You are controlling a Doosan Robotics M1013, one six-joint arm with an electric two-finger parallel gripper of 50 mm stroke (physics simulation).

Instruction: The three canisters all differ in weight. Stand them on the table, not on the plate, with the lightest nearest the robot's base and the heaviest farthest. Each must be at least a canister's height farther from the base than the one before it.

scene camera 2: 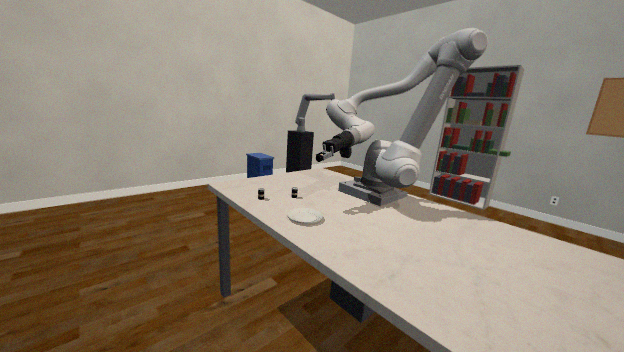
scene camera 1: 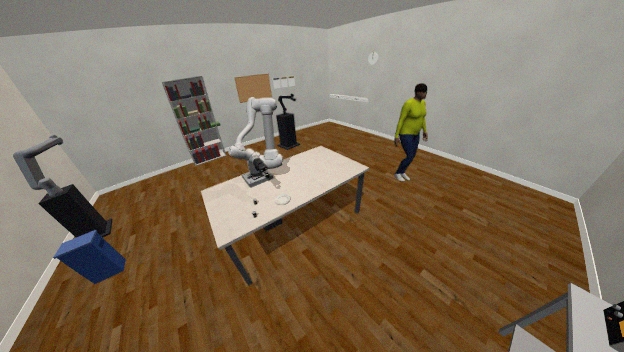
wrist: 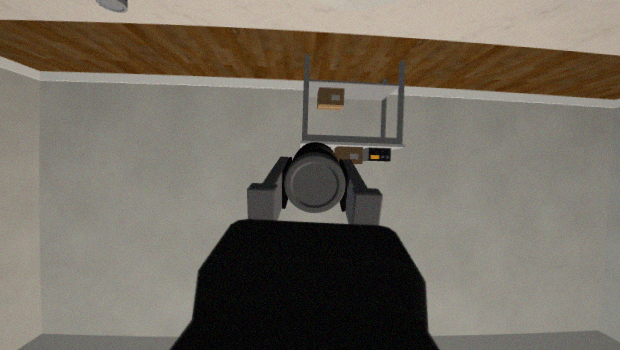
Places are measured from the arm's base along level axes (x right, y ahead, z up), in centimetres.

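Pixels of known places: gripper, between the fingertips: (scene camera 2: 319,157) (scene camera 1: 267,175) (wrist: 314,173); arm's base, origin of its link: (scene camera 2: 373,187) (scene camera 1: 257,174).
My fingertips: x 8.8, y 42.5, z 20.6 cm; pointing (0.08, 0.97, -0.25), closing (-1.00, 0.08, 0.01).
Ahead of a thing's pixels: the offset from my fingertips to its middle. Level surfaces: height alone.
My gripper (scene camera 1: 268,175) (scene camera 2: 324,154) (wrist: 314,173) is shut on a dark canister with a grey lid. It holds the canister above the table @(dz -24.7 cm) (scene camera 1: 325,162) (scene camera 2: 450,260) (wrist: 475,22), close to the robot's base (scene camera 1: 256,179) (scene camera 2: 350,189); the hand is tilted, pointing well away from straight down. A second canister @(dx +17.2, dy -3.6, dz -22.1 cm) (scene camera 1: 255,201) (scene camera 2: 294,192) stands upright on the table, nearer the base. A third canister @(dx +26.4, dy +11.0, dz -22.1 cm) (scene camera 1: 254,214) (scene camera 2: 261,194) stands upright farther out. Part of one standing canister (wrist: 113,5) shows at the wrist view's top left. The white plate @(dx -3.6, dy +11.9, dz -23.8 cm) (scene camera 1: 283,200) (scene camera 2: 305,216) lies beside the standing canisters.
A person (scene camera 1: 412,120) in a yellow-green top is on the floor beyond the table's right end. A blue bin (scene camera 1: 95,257) (scene camera 2: 260,165) and a black pedestal with another arm (scene camera 1: 75,210) (scene camera 2: 300,150) are off the table's left end. A bookshelf stands behind the robot.
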